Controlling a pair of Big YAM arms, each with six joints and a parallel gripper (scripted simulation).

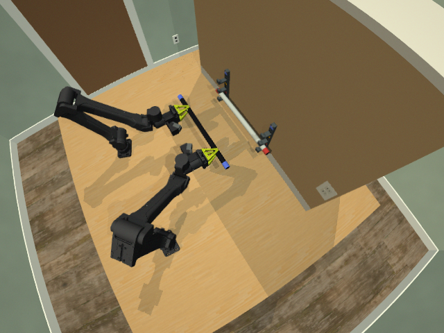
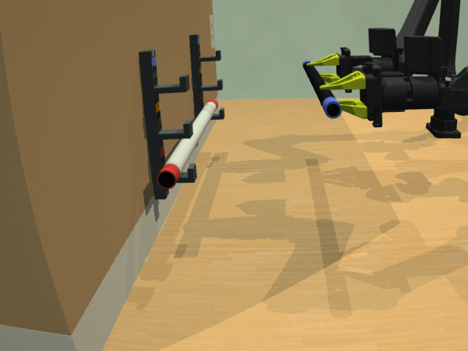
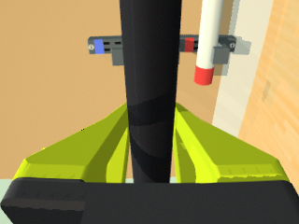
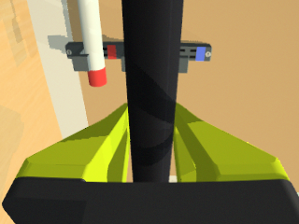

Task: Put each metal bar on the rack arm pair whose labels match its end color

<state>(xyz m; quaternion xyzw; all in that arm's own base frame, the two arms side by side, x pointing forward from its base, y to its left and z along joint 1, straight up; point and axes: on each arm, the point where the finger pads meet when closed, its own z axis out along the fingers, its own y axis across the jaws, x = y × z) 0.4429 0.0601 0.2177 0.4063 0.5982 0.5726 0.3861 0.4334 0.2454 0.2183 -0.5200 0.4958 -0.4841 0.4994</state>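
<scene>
Right now my left hand is 15 cm to the left of the black bar. The rest, counted from my left hand: grey baseboard (29 cm ahead, 18 cm to the right, 18 cm below); then brown wall (44 cm ahead, 18 cm to the right, 23 cm above).
</scene>
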